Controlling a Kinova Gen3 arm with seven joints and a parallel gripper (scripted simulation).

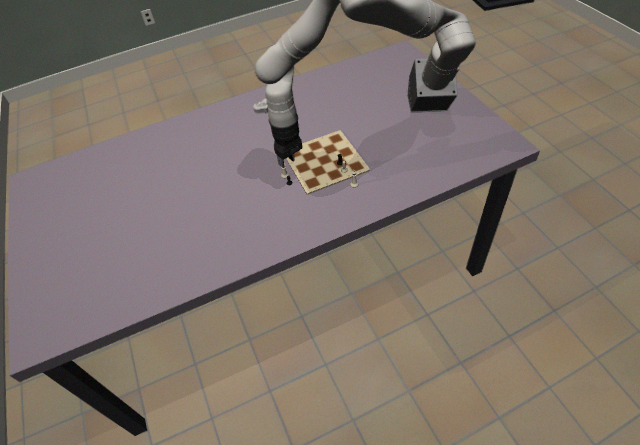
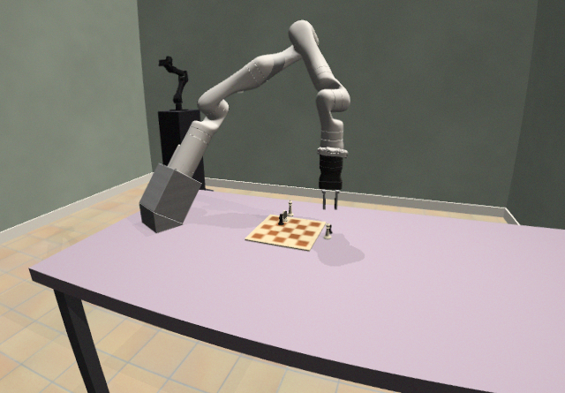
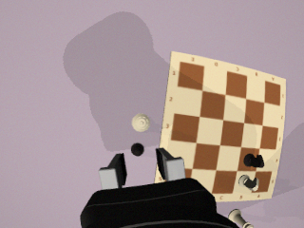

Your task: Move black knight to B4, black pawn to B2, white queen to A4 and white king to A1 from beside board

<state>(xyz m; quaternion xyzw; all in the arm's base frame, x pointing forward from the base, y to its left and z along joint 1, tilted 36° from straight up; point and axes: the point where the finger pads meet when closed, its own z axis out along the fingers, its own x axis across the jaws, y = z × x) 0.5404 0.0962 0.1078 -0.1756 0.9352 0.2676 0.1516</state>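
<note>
Now: hand 9 cm above the black pawn. From my hand the other things lie so: chessboard 13 cm behind, 10 cm below, 6 cm to the right; black knight 17 cm behind, 9 cm below, 3 cm to the right.
</note>
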